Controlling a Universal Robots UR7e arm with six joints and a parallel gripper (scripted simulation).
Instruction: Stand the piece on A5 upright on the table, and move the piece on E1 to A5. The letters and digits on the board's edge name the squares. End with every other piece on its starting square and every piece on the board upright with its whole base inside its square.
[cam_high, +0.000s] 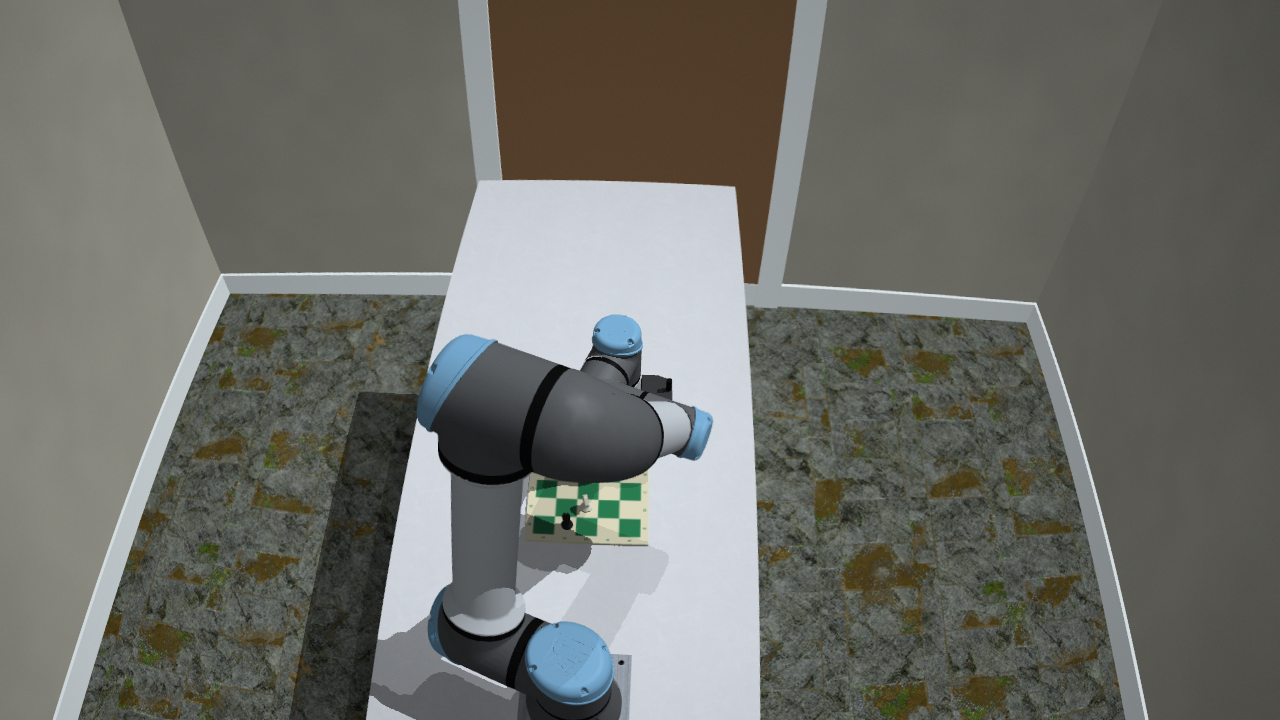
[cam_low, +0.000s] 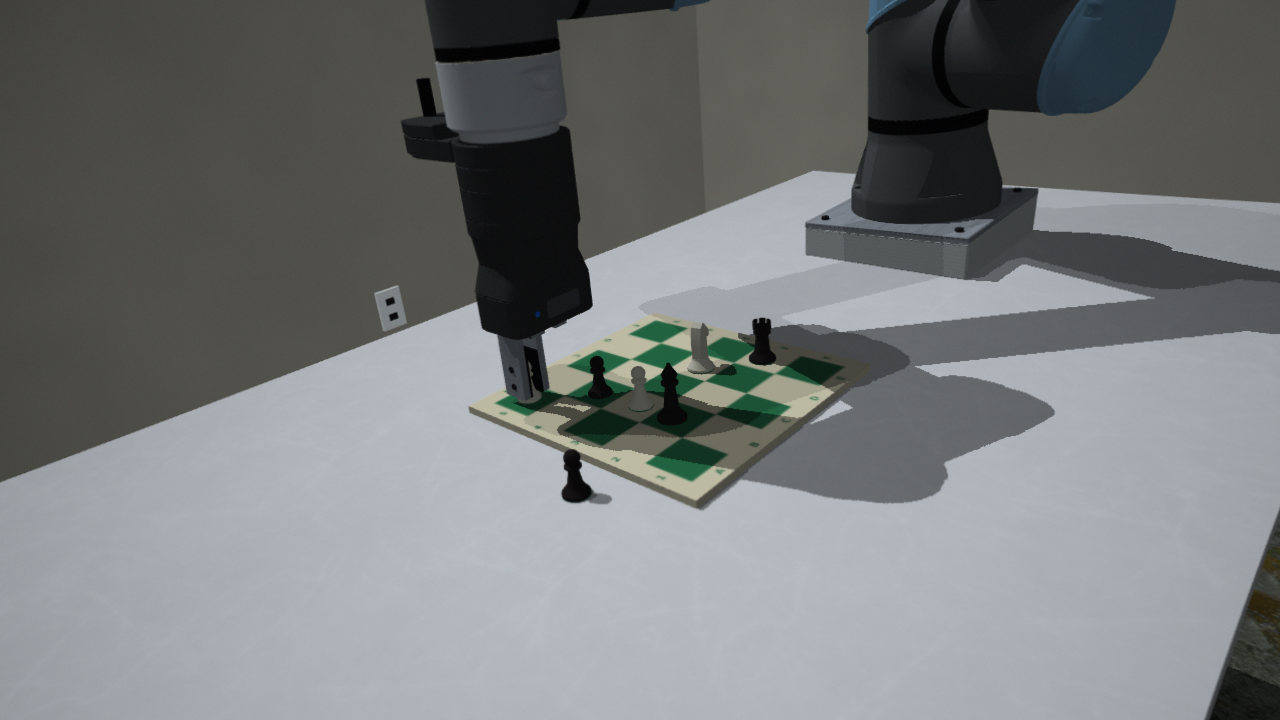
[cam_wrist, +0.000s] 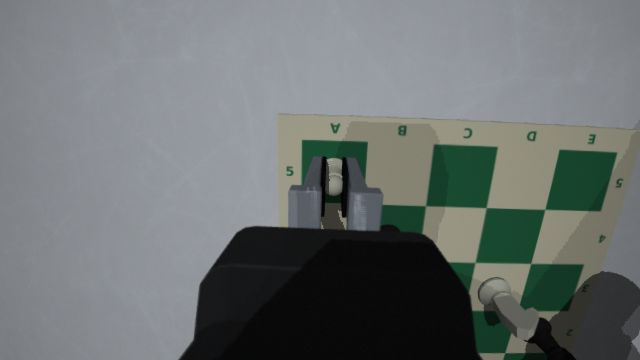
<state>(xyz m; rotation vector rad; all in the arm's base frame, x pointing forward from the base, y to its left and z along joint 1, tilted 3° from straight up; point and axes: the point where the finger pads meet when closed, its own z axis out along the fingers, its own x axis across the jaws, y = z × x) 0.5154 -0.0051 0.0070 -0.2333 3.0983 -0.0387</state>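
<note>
Right now the chessboard is 90 mm behind my hand, 60 mm to the left of it and 30 mm below it. From my hand the other things lie so: white knight: 120 mm behind, 60 mm to the left, 10 mm below.
</note>
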